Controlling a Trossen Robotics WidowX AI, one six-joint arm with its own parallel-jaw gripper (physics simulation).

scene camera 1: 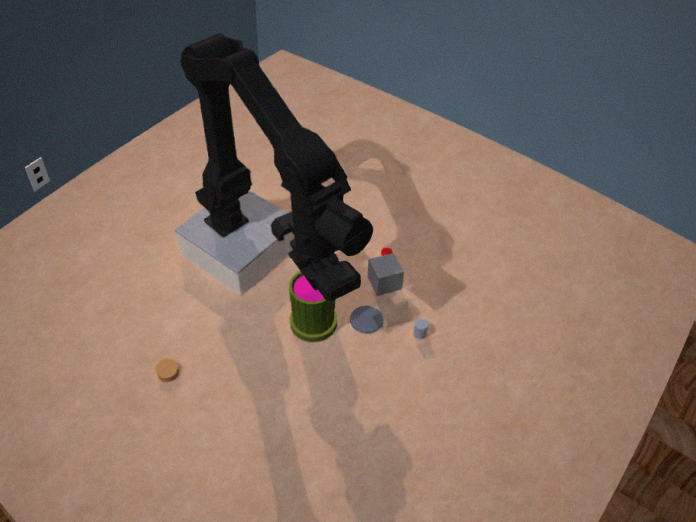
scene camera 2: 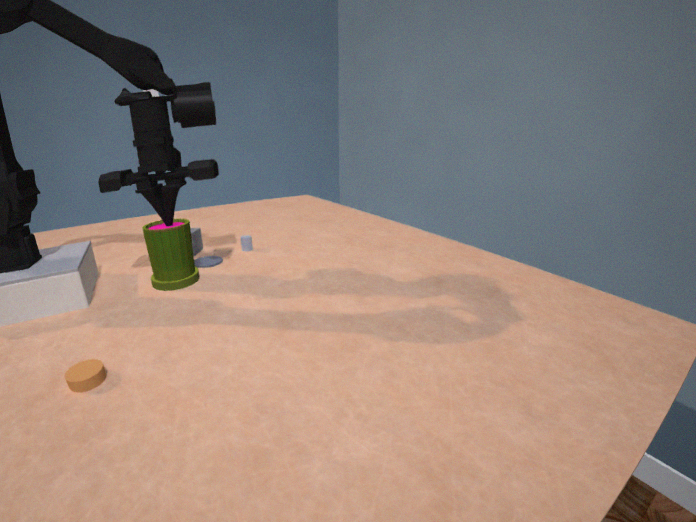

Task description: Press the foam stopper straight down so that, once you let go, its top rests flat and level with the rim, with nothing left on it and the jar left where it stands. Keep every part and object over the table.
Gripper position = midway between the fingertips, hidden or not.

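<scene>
You'd see the gripper [scene camera 1: 316, 287] along with a grey cube [scene camera 1: 385, 274] and a dark flat disc [scene camera 1: 366, 319]. There's also an orange disc [scene camera 2: 86, 375], and that same view has the gripper [scene camera 2: 169, 225] in it too.
</scene>
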